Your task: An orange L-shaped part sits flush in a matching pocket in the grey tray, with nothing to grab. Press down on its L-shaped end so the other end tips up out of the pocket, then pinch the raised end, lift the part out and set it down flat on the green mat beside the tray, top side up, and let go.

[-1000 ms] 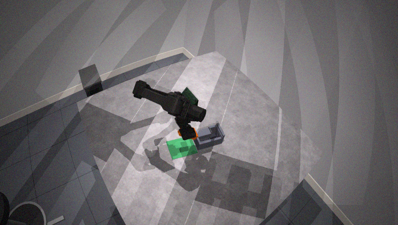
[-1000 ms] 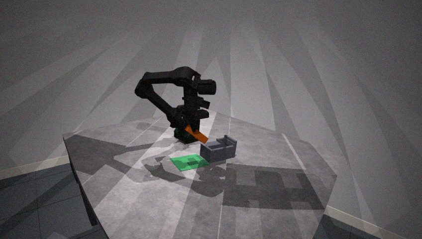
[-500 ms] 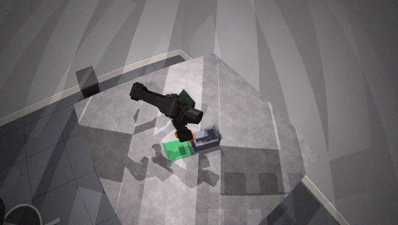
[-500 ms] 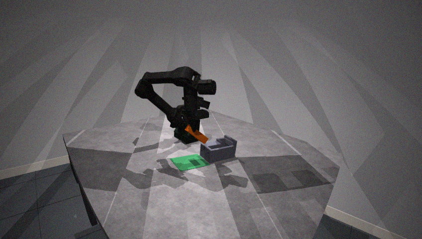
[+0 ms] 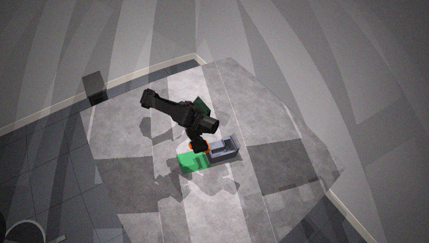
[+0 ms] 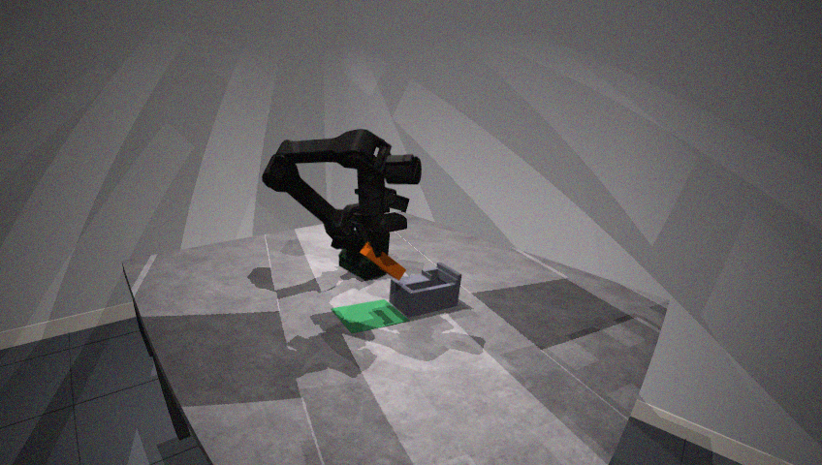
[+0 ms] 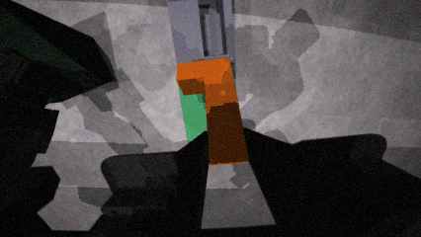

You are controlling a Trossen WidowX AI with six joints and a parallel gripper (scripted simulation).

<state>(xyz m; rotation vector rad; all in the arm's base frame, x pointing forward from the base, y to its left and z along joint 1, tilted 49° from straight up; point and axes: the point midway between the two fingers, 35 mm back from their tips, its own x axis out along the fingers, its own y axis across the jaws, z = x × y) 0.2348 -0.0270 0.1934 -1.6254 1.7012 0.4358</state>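
The orange L-shaped part lies 40 mm to the left of my gripper tip and 30 mm below it. The rest, counted from my gripper tip: green mat (170 mm below).
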